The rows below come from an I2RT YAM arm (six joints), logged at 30 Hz.
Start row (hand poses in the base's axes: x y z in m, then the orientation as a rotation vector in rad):
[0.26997, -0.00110, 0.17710, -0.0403, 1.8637, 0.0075]
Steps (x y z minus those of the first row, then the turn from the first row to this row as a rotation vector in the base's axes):
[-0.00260, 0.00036, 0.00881, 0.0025, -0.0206, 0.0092]
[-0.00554, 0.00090, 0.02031, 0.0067, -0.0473, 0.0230]
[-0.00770, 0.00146, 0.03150, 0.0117, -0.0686, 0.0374]
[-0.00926, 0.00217, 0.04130, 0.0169, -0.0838, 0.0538]
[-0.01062, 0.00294, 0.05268, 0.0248, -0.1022, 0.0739]
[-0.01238, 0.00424, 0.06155, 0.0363, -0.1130, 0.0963]
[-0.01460, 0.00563, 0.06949, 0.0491, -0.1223, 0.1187]
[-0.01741, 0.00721, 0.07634, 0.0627, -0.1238, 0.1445]
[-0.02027, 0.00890, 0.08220, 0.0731, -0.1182, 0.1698]
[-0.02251, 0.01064, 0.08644, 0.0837, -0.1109, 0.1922]
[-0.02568, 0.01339, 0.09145, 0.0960, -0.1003, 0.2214]
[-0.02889, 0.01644, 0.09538, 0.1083, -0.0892, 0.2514]
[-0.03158, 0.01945, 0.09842, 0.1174, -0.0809, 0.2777]
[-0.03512, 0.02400, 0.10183, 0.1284, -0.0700, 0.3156]
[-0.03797, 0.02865, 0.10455, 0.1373, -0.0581, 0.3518]
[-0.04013, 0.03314, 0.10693, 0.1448, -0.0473, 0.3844]
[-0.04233, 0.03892, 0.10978, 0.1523, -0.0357, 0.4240]
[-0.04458, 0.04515, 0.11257, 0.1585, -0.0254, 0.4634]
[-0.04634, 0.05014, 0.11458, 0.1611, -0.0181, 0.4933]
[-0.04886, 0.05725, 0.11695, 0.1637, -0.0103, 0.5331]
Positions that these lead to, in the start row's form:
[0.26737, -0.00074, 0.18591, -0.0471, 1.8429, 0.0157]
[0.26443, -0.00020, 0.19741, -0.0568, 1.8158, 0.0285]
[0.26227, 0.00036, 0.20860, -0.0665, 1.7940, 0.0424]
[0.26071, 0.00107, 0.21840, -0.0779, 1.7782, 0.0580]
[0.25935, 0.00184, 0.22978, -0.0908, 1.7588, 0.0784]
[0.25759, 0.00314, 0.23865, -0.1033, 1.7467, 0.1037]
[0.25537, 0.00453, 0.24659, -0.1149, 1.7359, 0.1302]
[0.25256, 0.00611, 0.25344, -0.1292, 1.7324, 0.1601]
[0.24970, 0.00780, 0.25930, -0.1453, 1.7358, 0.1870]
[0.24746, 0.00954, 0.26354, -0.1587, 1.7409, 0.2122]
[0.24429, 0.01229, 0.26855, -0.1772, 1.7483, 0.2439]
[0.24108, 0.01534, 0.27248, -0.1966, 1.7558, 0.2762]
[0.23839, 0.01835, 0.27552, -0.2147, 1.7607, 0.3030]
[0.23485, 0.02290, 0.27893, -0.2422, 1.7664, 0.3396]
[0.23200, 0.02755, 0.28165, -0.2697, 1.7728, 0.3734]
[0.22984, 0.03204, 0.28403, -0.2949, 1.7783, 0.4034]
[0.22764, 0.03782, 0.28688, -0.3267, 1.7830, 0.4383]
[0.22539, 0.04405, 0.28967, -0.3591, 1.7859, 0.4719]
[0.22363, 0.04904, 0.29168, -0.3852, 1.7874, 0.4954]
[0.22111, 0.05615, 0.29405, -0.4205, 1.7870, 0.5258]

